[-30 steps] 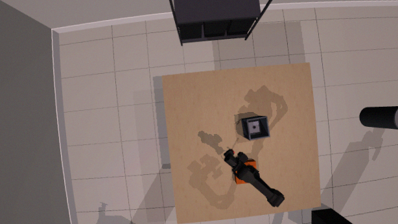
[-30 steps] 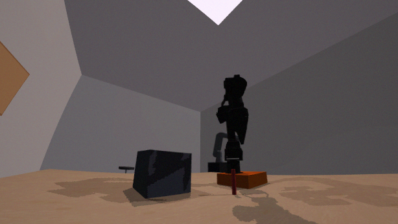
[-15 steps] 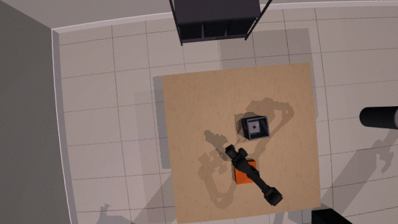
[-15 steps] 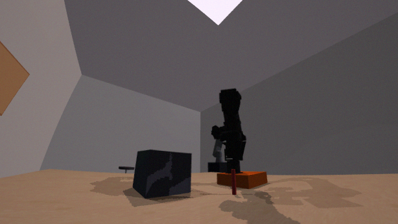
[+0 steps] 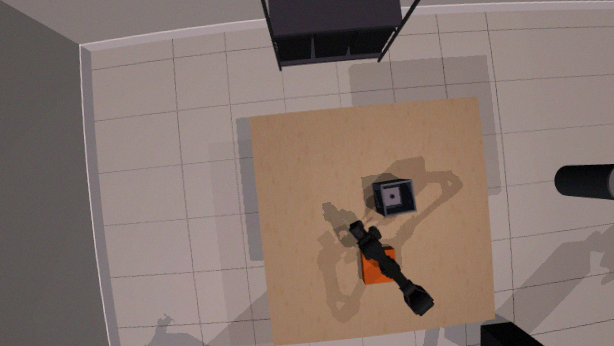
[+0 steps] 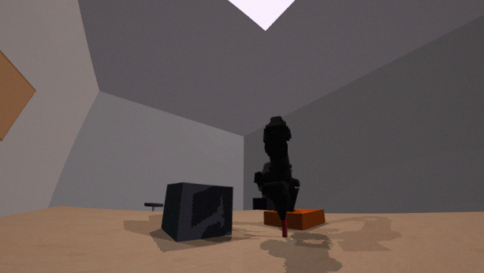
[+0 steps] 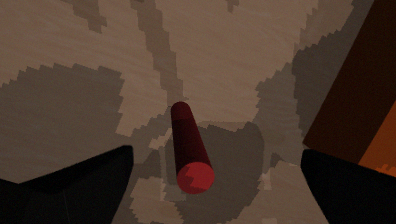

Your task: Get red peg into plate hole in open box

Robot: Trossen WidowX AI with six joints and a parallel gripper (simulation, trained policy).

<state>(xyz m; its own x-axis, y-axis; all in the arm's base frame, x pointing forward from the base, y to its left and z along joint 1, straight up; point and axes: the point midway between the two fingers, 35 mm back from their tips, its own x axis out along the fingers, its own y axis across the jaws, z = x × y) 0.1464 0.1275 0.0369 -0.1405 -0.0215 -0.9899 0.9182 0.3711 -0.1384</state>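
The red peg is 2 cm ahead of my gripper tip and 1 cm below it. The rest, counted from my gripper tip: light grey plate (20 cm ahead, 18 cm to the right, 1 cm below).
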